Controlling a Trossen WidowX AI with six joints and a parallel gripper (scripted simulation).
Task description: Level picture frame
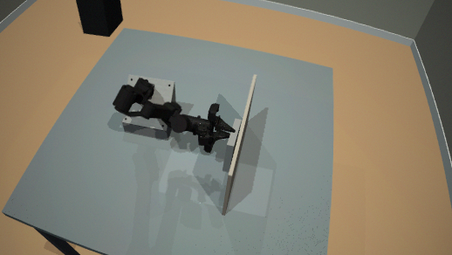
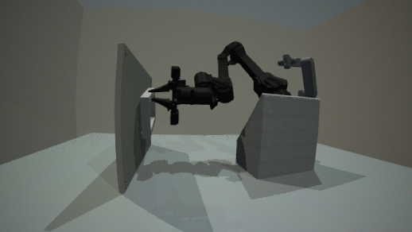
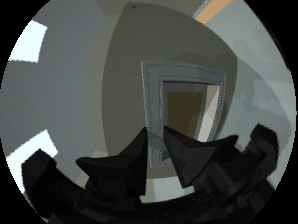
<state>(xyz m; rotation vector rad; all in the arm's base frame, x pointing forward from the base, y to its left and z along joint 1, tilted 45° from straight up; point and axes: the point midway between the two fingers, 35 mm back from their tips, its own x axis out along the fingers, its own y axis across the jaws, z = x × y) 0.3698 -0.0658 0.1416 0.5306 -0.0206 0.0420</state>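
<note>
My gripper tip is now 1 cm short of the picture frame, 1 cm to the left of it and 5 cm above it. From my gripper tip the other things lie so: wall panel 2 cm ahead, 1 cm to the left, 6 cm below.
</note>
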